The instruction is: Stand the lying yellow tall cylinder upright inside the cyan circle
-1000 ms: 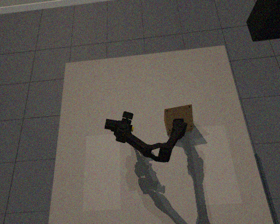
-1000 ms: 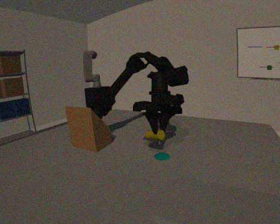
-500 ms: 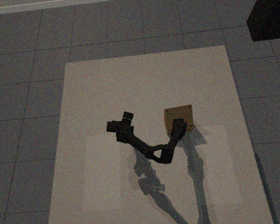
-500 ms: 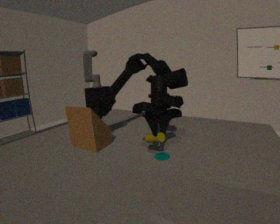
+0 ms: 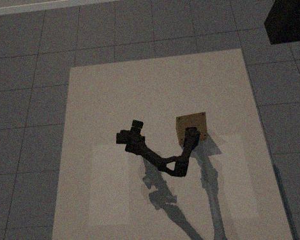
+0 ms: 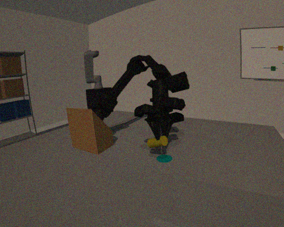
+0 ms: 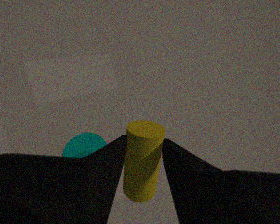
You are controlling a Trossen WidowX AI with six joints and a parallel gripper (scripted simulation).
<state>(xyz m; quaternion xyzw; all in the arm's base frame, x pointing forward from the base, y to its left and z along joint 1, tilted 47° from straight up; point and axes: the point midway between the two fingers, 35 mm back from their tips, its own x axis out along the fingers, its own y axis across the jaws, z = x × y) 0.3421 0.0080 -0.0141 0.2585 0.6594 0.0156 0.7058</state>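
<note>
My gripper tip is 10 mm past the cyan circle, 50 mm to the right of it and 100 mm above it. From my gripper tip the other things lie so: yellow tall cylinder 20 mm behind, 10 mm below.
</note>
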